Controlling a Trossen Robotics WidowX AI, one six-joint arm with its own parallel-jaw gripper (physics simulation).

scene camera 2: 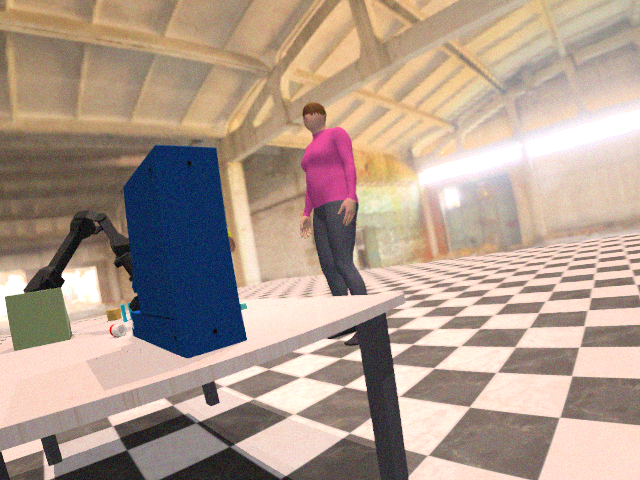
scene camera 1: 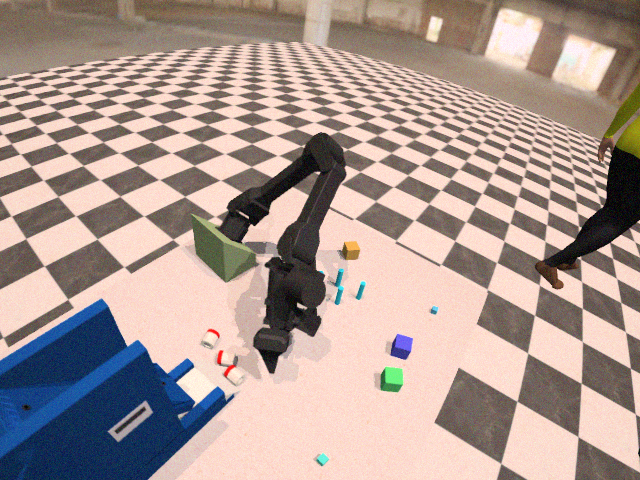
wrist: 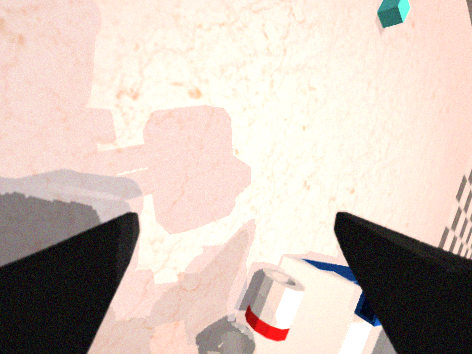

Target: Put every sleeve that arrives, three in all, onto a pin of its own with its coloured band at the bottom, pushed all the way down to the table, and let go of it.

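Observation:
Three white sleeves with red bands lie on their sides left of the gripper in scene camera 1: a rear sleeve (scene camera 1: 210, 339), a middle sleeve (scene camera 1: 229, 359) and a front sleeve (scene camera 1: 236, 376) near the blue chute. In the wrist view, one sleeve (wrist: 275, 300) lies low between the fingers' lines, and a shaded sleeve (wrist: 227, 340) is cut off by the lower edge. Cyan pins stand upright: a rear pin (scene camera 1: 339, 277), a right pin (scene camera 1: 360, 290) and a front pin (scene camera 1: 339, 295); another tip is partly hidden by the arm. My gripper (scene camera 1: 292, 346) (wrist: 238, 221) is open and empty, above the table.
The blue dispenser (scene camera 1: 139, 382) (scene camera 2: 186, 248) stands beside the sleeves. A green wedge block (scene camera 1: 219, 253) (scene camera 2: 38, 318) is near the arm's base. An orange cube (scene camera 1: 351, 250) is behind the pins; a purple cube (scene camera 1: 401, 346), a green cube (scene camera 1: 391, 379) and a small teal cube (scene camera 1: 322, 459) (wrist: 393, 12) also lie around.

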